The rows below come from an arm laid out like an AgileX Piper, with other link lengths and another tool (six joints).
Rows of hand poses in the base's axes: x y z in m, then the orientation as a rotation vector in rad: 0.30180, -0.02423, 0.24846, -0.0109, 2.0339, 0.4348; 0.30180, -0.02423, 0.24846, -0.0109, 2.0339, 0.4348; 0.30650, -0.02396, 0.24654, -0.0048, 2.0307, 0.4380; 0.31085, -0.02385, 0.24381, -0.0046, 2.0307, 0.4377; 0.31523, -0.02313, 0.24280, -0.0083, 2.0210, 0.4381; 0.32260, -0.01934, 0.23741, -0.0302, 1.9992, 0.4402; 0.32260, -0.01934, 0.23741, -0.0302, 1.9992, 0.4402; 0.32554, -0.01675, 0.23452, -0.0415, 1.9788, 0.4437; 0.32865, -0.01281, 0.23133, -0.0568, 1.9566, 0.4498; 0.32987, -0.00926, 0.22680, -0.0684, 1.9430, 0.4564; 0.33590, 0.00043, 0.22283, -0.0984, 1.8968, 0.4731; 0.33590, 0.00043, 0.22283, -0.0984, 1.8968, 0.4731; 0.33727, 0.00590, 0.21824, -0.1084, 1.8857, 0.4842; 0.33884, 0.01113, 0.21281, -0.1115, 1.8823, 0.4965; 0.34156, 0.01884, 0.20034, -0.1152, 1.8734, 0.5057; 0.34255, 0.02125, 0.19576, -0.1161, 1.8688, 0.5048; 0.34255, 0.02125, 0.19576, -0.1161, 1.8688, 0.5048; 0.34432, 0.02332, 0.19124, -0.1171, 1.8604, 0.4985
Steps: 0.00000, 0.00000, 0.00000, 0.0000, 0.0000, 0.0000; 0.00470, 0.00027, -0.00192, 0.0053, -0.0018, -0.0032; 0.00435, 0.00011, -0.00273, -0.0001, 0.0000, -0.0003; 0.00438, 0.00072, -0.00101, 0.0002, -0.0100, 0.0016; 0.00737, 0.00379, -0.00539, -0.0045, -0.0242, 0.0138; 0.00000, 0.00000, 0.00000, 0.0000, 0.0000, 0.0000; 0.00294, 0.00259, -0.00289, 0.0008, -0.0210, 0.0073; 0.00311, 0.00394, -0.00319, 0.0011, -0.0230, 0.0113; 0.00122, 0.00355, -0.00453, 0.0017, -0.0139, 0.0099; 0.00603, 0.00969, -0.00397, 0.0061, -0.0466, 0.0247; 0.00000, 0.00000, 0.00000, 0.0000, 0.0000, 0.0000; 0.00137, 0.00547, -0.00459, 0.0049, -0.0104, 0.0115; 0.00157, 0.00523, -0.00543, 0.0075, -0.0017, 0.0081; 0.00272, 0.00771, -0.01247, 0.0063, -0.0076, 0.0065; 0.00099, 0.00241, -0.00458, -0.0001, -0.0047, -0.0003; 0.00000, 0.00000, 0.00000, 0.0000, 0.0000, 0.0000; 0.00177, 0.00207, -0.00452, -0.0029, -0.0093, -0.0033
